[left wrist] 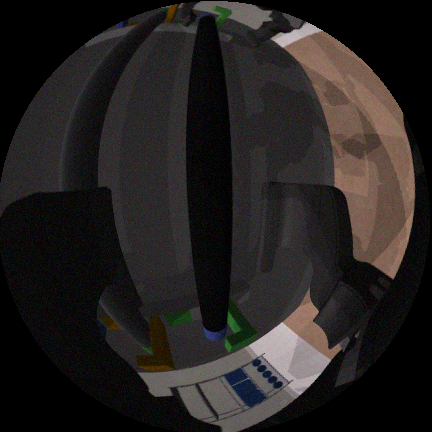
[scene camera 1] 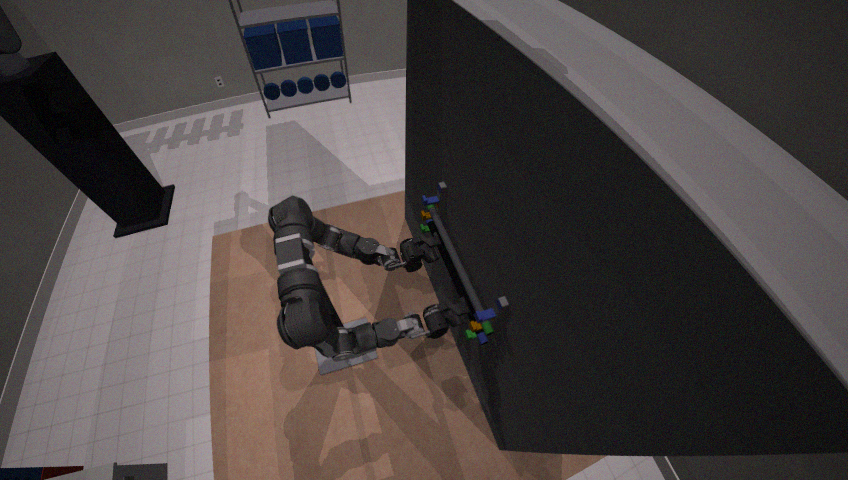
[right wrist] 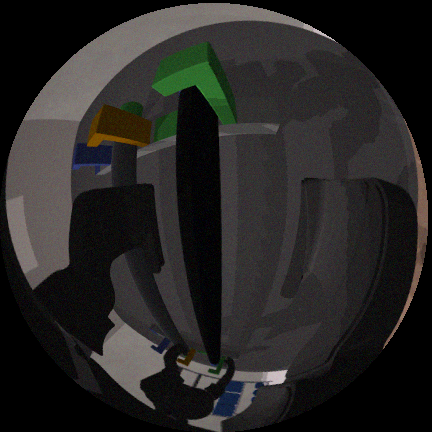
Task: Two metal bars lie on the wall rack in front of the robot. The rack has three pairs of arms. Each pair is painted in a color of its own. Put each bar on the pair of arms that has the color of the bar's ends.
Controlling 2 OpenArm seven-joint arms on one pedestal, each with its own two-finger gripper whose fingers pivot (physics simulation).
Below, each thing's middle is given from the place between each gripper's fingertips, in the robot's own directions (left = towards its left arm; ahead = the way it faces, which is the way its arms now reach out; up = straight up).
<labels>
The black bar point(scene camera 1: 446, 258) is 1 cm ahead of my right hand, 12 cm to the left of it and 1 cm above it. Also, from my right hand: grey bar point(left wrist: 78, 165) (1 cm ahead, 13 cm to the left, 9 cm above); then pedestal base point(scene camera 1: 326, 365) (42 cm behind, 15 cm to the left, 45 cm below).
My left gripper is now 11 cm to the left of the black bar, 1 cm short of it and 1 cm above it. The rest, counted from my left hand: grey bar (11 cm to the right, 6 cm above, 1 cm ahead); then pedestal base (47 cm below, 42 cm behind, 8 cm to the right).
</labels>
